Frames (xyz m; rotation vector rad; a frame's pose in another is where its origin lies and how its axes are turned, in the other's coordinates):
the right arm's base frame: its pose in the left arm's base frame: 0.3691 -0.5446 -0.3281 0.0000 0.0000 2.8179
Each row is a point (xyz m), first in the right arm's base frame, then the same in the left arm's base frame.
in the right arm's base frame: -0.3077 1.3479 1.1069
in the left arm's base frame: 0.2321 -1.9204 0.7788
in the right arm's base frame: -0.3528 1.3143 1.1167
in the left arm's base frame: 0.2855 -1.9029 0.7886
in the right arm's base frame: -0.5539 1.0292 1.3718
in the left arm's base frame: 0.5669 -1.6965 1.0437
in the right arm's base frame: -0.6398 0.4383 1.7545
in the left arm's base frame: 0.8363 -1.1636 1.4264
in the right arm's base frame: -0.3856 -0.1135 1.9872
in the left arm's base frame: 0.7708 -0.5596 1.6591
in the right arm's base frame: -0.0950 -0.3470 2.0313
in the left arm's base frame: 0.5695 -0.2458 1.7032
